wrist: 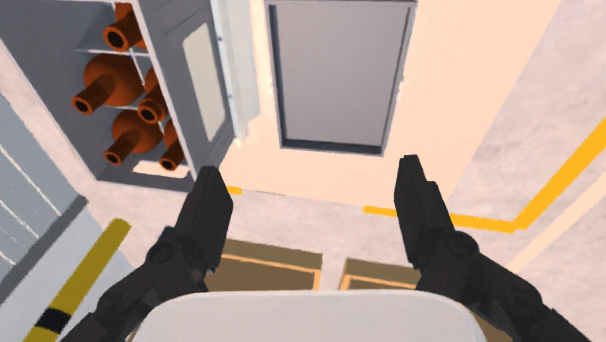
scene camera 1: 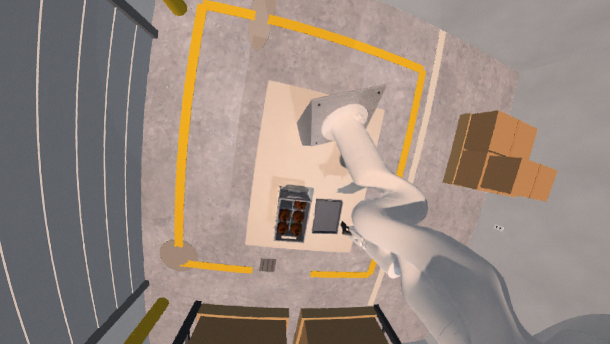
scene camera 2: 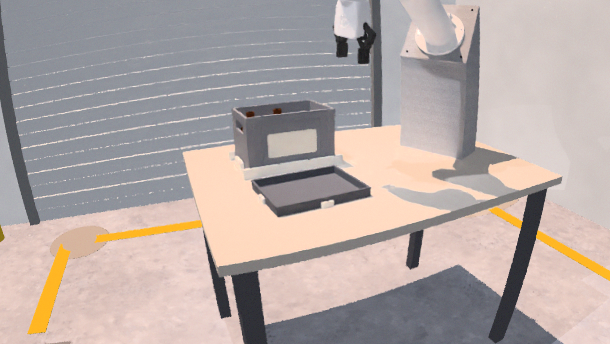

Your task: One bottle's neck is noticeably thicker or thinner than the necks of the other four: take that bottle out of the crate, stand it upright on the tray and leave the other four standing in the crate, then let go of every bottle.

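Five brown bottles stand in the grey crate (scene camera 1: 295, 192) (scene camera 2: 326, 137) (wrist: 172, 55). In the wrist view they are a top bottle (wrist: 116, 37), a middle-left one (wrist: 112, 85), a middle-right one (wrist: 150, 111), a bottom-left one (wrist: 136, 132) and a bottom-right one (wrist: 169, 162). The top and middle-right mouths look larger, but the slanted view leaves neck thickness uncertain. The crate's upper-left compartment in scene camera 1 holds no bottle. The dark grey tray (scene camera 1: 327, 216) (scene camera 2: 312, 186) (wrist: 342, 75) beside it is empty. My gripper (scene camera 1: 344, 228) (scene camera 2: 353, 58) (wrist: 308, 180) is open and empty, high above the table.
The table (scene camera 1: 270, 150) (scene camera 2: 240, 235) (wrist: 460, 75) bears a white rail (scene camera 2: 295, 168) (wrist: 241, 65) along the crate's tray side. The robot's grey pedestal (scene camera 2: 432, 105) stands at its far end. Cardboard boxes (scene camera 1: 500, 150) stand on the floor away from the table.
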